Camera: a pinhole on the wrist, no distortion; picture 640 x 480 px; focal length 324.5 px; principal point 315.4 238.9 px. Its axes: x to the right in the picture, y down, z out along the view. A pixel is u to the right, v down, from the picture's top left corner.
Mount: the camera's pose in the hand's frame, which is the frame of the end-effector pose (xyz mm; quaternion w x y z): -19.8 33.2 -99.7 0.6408 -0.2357 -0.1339 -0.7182
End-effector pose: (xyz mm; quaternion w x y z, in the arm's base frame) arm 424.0 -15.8 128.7 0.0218 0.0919 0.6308 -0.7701
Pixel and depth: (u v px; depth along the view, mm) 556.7 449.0 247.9
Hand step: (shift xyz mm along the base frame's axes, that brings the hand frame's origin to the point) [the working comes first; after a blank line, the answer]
In the camera's frame: 184.3 160.5 247.9

-189.3 -164.7 31.4
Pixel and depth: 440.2 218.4 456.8
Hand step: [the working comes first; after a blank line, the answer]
In the camera's frame: 175.7 -28.9 456.8

-42.7 -395.0 -40.0
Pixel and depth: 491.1 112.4 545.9
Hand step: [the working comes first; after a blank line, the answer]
In the camera's frame: 295.6 -212.8 545.9

105.5 -556.3 50.3
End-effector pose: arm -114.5 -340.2 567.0 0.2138 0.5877 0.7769 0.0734
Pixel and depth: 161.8 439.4 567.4
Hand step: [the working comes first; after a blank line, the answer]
In the camera's frame: -268.6 350.6 567.4

427.5 532.4 -114.7
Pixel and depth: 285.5 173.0 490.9
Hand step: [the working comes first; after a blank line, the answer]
In the camera's frame: -45.2 -99.7 490.9

425.6 25.0 -147.3
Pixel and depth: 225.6 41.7 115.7
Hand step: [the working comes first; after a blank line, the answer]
In the camera's frame: -32.0 -70.3 115.7

123.4 -24.2 72.0
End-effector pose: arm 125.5 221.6 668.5 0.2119 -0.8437 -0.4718 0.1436
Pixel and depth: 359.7 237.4 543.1
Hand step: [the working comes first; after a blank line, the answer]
In the camera's frame: 74.1 -2.5 543.1

30.3 32.6 -469.3
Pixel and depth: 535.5 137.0 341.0
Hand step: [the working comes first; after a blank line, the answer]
In the camera's frame: 231.3 -107.1 341.0

-171.2 -9.3 -284.6
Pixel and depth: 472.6 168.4 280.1
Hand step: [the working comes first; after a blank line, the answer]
In the camera's frame: 135.7 -60.9 280.1

-69.7 -18.0 -216.7
